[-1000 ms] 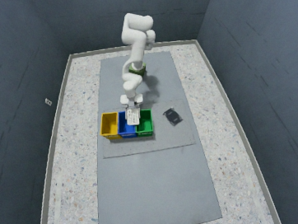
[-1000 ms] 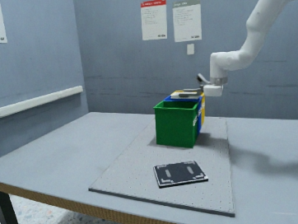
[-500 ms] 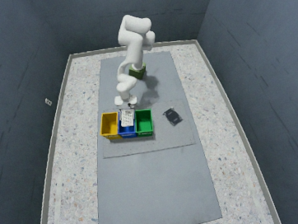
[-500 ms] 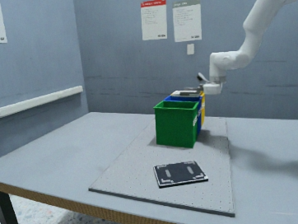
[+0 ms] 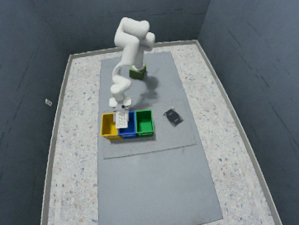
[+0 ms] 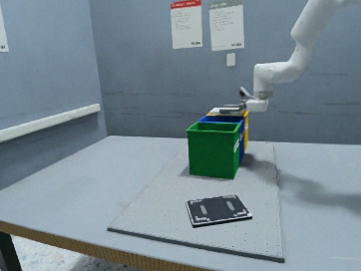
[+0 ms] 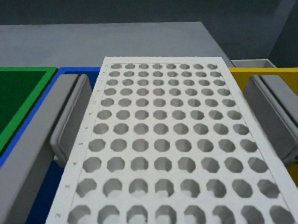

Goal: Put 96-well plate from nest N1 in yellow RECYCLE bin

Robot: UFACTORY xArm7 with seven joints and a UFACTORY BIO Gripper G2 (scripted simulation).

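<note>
The yellow bin is 20 mm ahead of my hand, 100 mm to the right of it and 130 mm below it. Round my hand: blue bin 10 mm ahead, 30 mm to the left, 130 mm below; then white 96-well plate 10 mm below; then green bin 10 mm ahead, 170 mm to the left, 130 mm below.
</note>
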